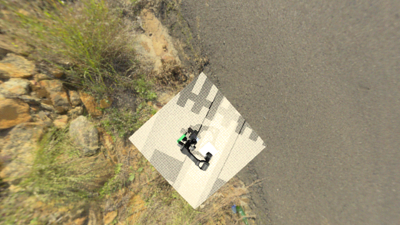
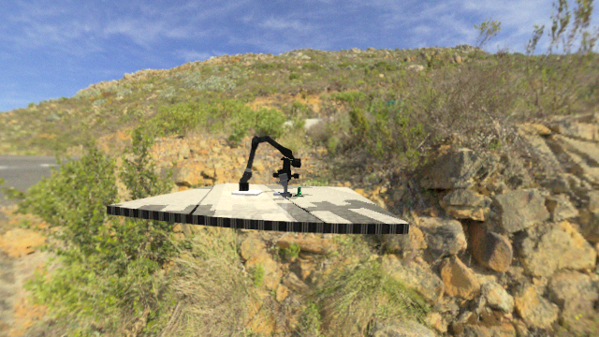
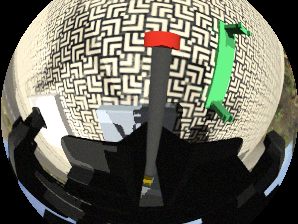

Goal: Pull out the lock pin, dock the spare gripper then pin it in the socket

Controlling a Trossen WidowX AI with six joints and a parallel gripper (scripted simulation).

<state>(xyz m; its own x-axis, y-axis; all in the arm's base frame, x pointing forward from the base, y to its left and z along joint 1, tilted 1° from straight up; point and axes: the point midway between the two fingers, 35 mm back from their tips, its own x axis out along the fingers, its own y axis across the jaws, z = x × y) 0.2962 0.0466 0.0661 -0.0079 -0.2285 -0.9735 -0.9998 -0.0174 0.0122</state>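
The grey mount is 40 mm to the right of my gripper tip and 10 mm behind it. Also, from my gripper tip: green strip (100 mm ahead, 70 mm to the left, 20 mm below); spare gripper (80 mm above, 50 mm to the right, 10 mm behind).
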